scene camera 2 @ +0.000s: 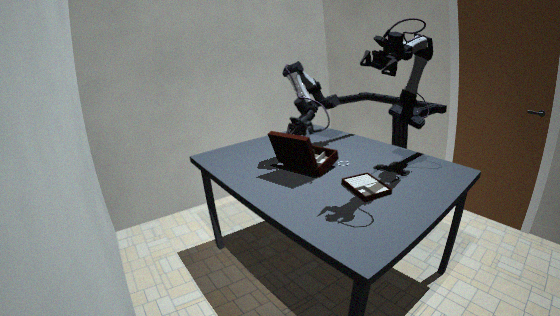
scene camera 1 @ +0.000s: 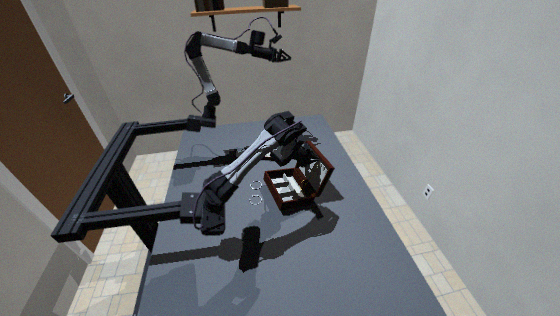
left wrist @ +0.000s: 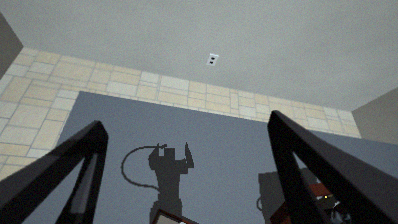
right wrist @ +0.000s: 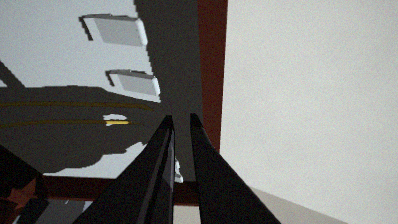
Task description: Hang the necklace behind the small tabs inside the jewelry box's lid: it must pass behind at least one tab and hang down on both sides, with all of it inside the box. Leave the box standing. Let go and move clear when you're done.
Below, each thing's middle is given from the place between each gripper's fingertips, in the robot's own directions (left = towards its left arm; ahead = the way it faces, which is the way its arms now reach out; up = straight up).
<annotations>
I see my right gripper 12 cm past the jewelry box [scene camera 1: 284,185] and 7 cm above it.
My left gripper is now 100 mm past the jewelry box, 480 mm to the left of it and 420 mm above it.
</annotations>
